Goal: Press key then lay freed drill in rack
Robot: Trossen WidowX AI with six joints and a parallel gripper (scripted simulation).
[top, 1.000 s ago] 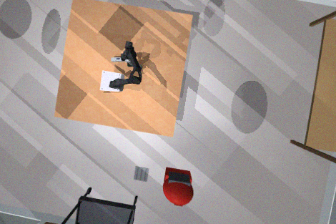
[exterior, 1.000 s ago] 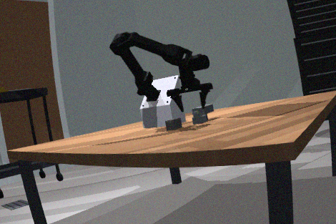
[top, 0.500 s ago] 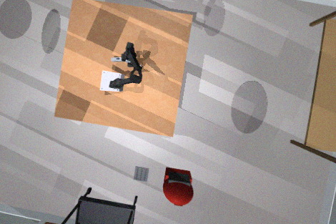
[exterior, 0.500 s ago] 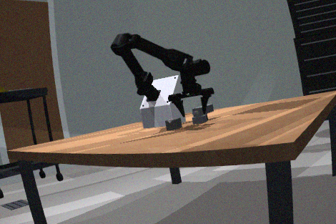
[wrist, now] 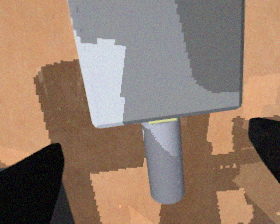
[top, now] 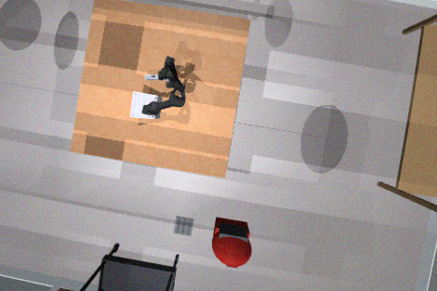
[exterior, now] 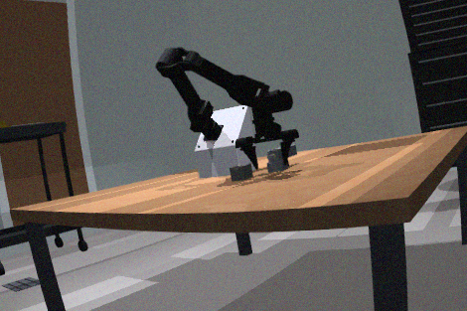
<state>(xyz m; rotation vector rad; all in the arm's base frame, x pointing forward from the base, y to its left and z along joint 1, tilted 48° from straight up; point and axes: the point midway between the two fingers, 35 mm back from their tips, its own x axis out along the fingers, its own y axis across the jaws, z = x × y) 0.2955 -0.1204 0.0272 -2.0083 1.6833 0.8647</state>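
My gripper tip is 1 cm past the drill, 6 cm to the right of it and 3 cm below it. Round my gripper tip: grey housing block 3 cm behind, 11 cm to the left, 2 cm above.
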